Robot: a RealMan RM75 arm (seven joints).
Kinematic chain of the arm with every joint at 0, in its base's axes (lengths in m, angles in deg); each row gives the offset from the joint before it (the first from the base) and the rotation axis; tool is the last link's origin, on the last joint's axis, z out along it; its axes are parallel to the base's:
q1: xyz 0 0 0.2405 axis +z
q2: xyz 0 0 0 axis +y
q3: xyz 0 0 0.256 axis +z
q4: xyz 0 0 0 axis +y
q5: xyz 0 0 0.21 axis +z
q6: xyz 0 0 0 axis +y
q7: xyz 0 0 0.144 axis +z
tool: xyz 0 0 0
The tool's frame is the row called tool.
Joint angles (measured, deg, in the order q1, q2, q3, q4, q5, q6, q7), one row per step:
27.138, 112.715, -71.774, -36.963, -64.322, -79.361, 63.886
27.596, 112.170, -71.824, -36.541, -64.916, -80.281, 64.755
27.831, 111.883, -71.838, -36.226, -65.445, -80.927, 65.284
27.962, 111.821, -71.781, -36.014, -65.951, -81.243, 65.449
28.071, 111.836, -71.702, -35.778, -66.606, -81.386, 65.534
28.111, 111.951, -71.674, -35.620, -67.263, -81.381, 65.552
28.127, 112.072, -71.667, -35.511, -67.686, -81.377, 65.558
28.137, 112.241, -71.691, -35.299, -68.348, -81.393, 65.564
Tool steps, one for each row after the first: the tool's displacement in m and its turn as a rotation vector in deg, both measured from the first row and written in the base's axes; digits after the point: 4 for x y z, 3 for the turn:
-0.0002, -0.0003, 0.0012, -1.271, -0.246, 0.384
0.0001, -0.0011, 0.0013, -2.203, -0.462, 0.592
0.0005, -0.0017, 0.0006, -2.725, -0.722, 0.719
0.0012, -0.0024, -0.0010, -3.209, -1.130, 0.725
0.0020, -0.0032, -0.0031, -3.630, -1.565, 0.679
0.0025, -0.0038, -0.0049, -3.932, -1.809, 0.643
0.0034, -0.0051, -0.0077, -4.455, -2.212, 0.570

